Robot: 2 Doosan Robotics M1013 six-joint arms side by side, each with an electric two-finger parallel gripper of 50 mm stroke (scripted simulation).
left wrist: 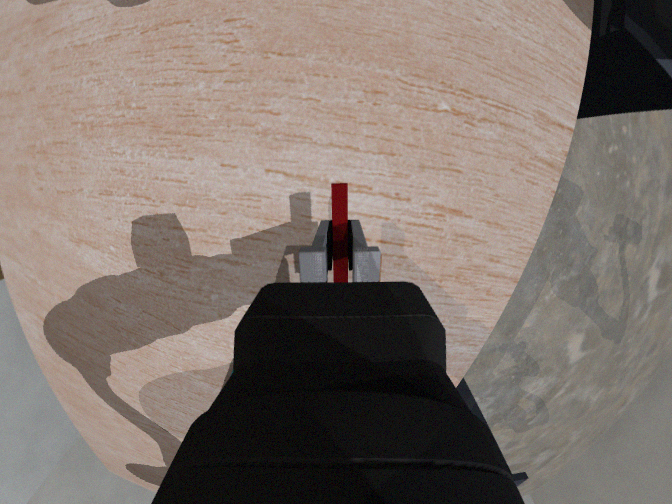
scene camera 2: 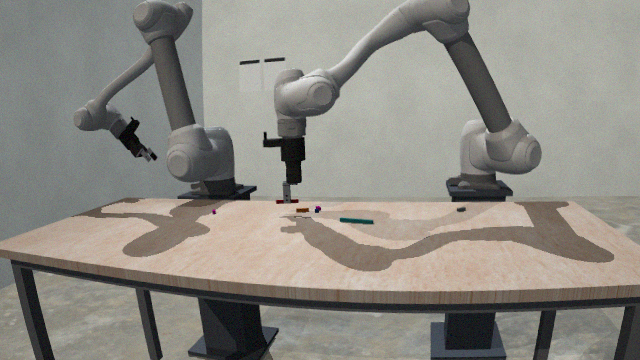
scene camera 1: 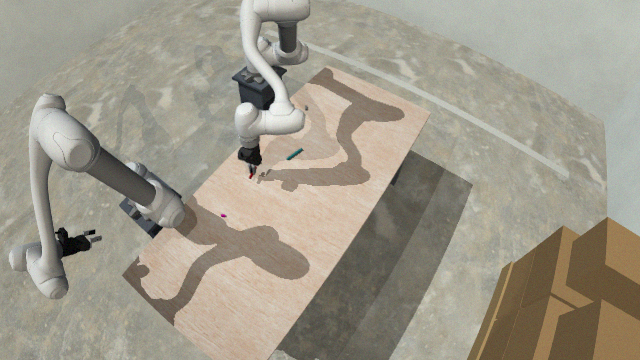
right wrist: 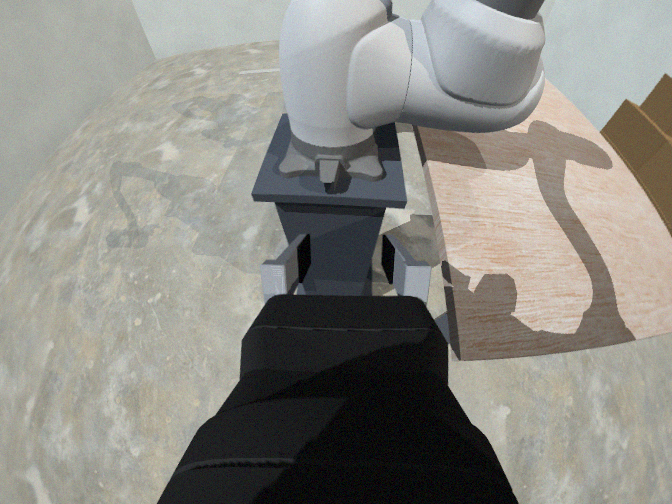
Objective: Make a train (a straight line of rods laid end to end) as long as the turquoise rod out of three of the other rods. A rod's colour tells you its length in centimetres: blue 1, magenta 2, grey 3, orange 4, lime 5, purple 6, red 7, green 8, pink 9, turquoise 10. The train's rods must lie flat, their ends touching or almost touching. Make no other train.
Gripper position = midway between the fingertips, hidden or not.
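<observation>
Scene camera 2 shows the left gripper [scene camera 2: 287,202]. In the left wrist view there is a red rod [left wrist: 339,190] along with the left gripper [left wrist: 340,235], while the right wrist view has the right gripper [right wrist: 346,249].
</observation>
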